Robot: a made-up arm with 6 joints. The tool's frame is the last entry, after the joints. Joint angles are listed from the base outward. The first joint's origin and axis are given. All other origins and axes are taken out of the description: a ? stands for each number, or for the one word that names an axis. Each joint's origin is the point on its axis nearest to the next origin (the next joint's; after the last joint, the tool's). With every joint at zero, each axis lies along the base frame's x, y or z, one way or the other. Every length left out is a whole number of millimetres.
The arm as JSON. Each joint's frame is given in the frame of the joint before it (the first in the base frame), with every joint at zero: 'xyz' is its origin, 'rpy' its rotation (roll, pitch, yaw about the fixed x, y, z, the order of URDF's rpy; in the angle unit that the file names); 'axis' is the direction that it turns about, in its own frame. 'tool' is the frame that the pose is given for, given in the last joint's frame.
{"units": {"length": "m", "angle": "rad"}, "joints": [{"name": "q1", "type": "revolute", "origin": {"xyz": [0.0, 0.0, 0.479], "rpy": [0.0, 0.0, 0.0]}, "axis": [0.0, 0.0, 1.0]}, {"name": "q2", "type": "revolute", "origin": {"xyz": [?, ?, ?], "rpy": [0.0, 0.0, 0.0]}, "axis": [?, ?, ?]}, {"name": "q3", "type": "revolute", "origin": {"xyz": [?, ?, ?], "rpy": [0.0, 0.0, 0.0]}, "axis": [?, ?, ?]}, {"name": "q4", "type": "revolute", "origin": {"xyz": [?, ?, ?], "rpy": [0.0, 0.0, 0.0]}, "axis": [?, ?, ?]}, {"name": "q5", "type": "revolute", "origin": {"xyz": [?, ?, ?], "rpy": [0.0, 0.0, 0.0]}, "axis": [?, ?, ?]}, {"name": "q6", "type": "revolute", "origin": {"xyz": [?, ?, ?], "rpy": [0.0, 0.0, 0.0]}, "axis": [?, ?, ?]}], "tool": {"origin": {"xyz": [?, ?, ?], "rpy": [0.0, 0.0, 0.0]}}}
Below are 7 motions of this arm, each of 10 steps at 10 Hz.
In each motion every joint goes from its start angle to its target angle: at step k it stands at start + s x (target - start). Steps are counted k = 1, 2, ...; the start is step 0. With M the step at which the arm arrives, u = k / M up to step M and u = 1 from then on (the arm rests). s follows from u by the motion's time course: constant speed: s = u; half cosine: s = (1 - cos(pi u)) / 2; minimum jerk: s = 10 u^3 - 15 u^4 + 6 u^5.
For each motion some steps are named. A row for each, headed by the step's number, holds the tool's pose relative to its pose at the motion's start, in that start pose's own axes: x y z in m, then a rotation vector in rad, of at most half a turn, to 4 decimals.
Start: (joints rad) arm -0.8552 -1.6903 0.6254 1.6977 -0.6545 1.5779
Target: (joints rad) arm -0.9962 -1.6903 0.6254 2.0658 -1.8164 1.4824
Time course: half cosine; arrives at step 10
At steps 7, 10:
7: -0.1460 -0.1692 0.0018 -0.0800 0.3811 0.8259
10: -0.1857 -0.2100 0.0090 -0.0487 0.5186 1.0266

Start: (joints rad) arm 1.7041 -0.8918 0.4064 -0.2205 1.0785 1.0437
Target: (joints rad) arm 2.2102 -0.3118 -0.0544 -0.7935 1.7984 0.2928
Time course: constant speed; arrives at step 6
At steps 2, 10:
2: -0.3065 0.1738 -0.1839 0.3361 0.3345 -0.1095
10: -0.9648 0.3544 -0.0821 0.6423 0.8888 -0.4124

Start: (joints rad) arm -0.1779 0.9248 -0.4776 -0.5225 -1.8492 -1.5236
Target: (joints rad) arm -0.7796 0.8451 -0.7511 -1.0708 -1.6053 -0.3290
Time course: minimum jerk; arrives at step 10
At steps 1, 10:
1: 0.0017 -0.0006 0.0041 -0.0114 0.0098 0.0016
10: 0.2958 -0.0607 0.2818 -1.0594 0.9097 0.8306

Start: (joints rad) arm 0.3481 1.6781 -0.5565 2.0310 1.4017 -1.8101
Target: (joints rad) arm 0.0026 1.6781 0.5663 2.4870 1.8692 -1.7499
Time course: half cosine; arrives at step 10
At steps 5, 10:
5: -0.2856 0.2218 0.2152 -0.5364 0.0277 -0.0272
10: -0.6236 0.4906 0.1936 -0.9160 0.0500 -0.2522

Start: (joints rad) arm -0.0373 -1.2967 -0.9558 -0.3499 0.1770 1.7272
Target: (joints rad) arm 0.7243 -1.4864 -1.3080 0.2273 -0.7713 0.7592
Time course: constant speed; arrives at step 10
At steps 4, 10:
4: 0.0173 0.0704 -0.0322 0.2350 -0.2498 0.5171
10: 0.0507 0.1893 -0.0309 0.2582 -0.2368 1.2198

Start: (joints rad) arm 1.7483 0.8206 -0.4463 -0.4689 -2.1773 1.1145
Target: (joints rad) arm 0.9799 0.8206 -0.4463 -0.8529 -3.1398 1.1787
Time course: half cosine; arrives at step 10
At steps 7, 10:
7: 0.1069 -0.1692 -0.3481 -0.7152 -0.3156 0.8108
10: 0.1616 -0.2140 -0.4134 -0.9809 -0.3472 0.9407

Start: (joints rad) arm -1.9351 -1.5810 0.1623 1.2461 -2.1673 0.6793
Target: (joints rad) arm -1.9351 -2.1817 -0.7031 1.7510 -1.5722 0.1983
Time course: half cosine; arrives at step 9
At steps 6, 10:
6: 0.1597 0.3161 -0.1077 0.3031 -0.1587 -0.5743
10: 0.2244 0.4487 -0.1130 0.3467 -0.2674 -0.7536

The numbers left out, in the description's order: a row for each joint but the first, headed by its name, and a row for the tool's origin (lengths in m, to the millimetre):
q2: xyz 0.0 0.0 0.0, axis 0.0 1.0 0.0
q3: xyz 0.0 0.0 0.79, axis 0.0 -1.0 0.0
q4: xyz 0.736 0.0 0.0, axis -1.0 0.0 0.0
q5: xyz 0.0 -0.22 0.0, axis 0.0 -1.0 0.0
q6: xyz 0.0 0.0 0.0, axis -1.0 0.0 0.0
tool: xyz 0.0 0.0 0.0

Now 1 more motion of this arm.
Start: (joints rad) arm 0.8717 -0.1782 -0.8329 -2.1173 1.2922 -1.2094
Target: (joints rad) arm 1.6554 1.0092 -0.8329 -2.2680 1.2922 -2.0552
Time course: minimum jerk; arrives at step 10
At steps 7, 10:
7: 0.0455 -0.2432 0.3594 -0.3423 0.2191 0.3067
10: 0.0894 -0.2422 0.4453 -0.3696 0.3439 0.3923

